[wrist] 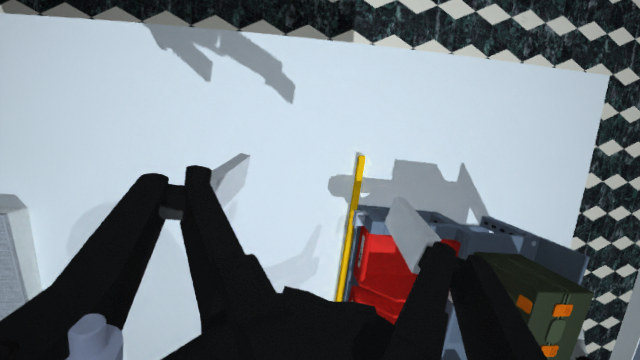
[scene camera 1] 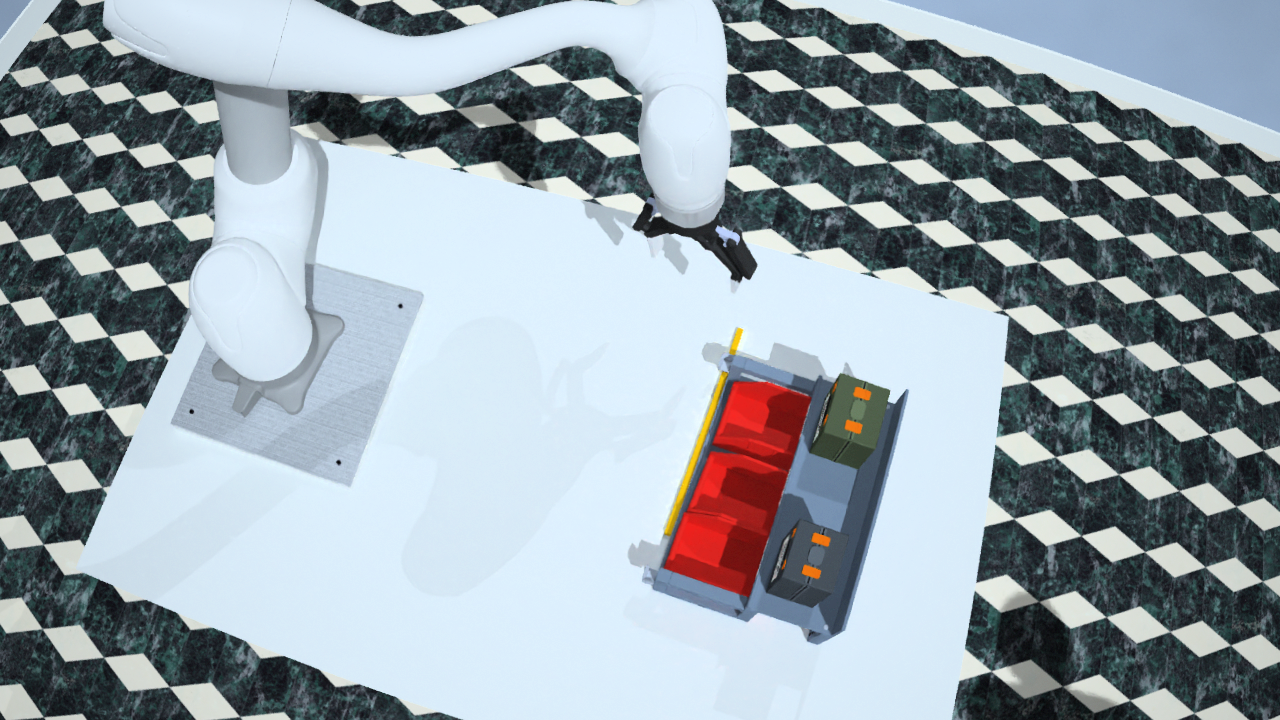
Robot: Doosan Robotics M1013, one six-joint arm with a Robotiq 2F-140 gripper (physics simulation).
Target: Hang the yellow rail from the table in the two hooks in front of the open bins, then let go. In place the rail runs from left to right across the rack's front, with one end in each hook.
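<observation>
The yellow rail lies low along the rack's front, apparently on the table. One end sticks out past the rack's far corner; the other stops short of the near corner. In the scene view it passes the far hook, which covers a bit of it, and its near end is apart from the near hook. The rack holds red open bins. My gripper is open and empty, above the table beyond the rail's far end. In the wrist view it hides the rail's near part.
A green case and a dark grey case stand on the rack behind the bins. The arm's metal base plate is at the left of the white table. The table's far edge runs beyond the gripper.
</observation>
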